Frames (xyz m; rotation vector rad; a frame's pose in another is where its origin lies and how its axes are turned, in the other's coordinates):
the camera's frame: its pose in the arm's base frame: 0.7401 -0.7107 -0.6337 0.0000 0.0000 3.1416
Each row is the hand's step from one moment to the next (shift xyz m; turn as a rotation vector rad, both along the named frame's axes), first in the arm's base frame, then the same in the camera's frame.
Working: the arm's base frame: its pose in the camera's frame: 0.7401 -0.7107 0.6337 0.0000 0.0000 3.1416

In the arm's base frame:
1: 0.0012 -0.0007 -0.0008 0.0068 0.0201 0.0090
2: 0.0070 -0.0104 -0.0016 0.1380 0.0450 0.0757
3: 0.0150 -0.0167 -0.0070 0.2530 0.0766 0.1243
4: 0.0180 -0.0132 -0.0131 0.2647 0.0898 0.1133
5: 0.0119 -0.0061 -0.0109 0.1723 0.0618 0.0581
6: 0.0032 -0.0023 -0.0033 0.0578 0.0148 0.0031
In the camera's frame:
1: -0.0012 0.0007 -0.0008 -0.0068 -0.0201 0.0090
2: -0.0070 0.0104 -0.0016 -0.1380 -0.0450 0.0757
3: -0.0150 0.0167 -0.0070 -0.2530 -0.0766 0.1243
4: -0.0180 0.0132 -0.0131 -0.2647 -0.0898 0.1133
5: -0.0119 0.0061 -0.0109 -0.1723 -0.0618 0.0581
6: -0.0032 0.0023 -0.0033 -0.0578 -0.0148 0.0031

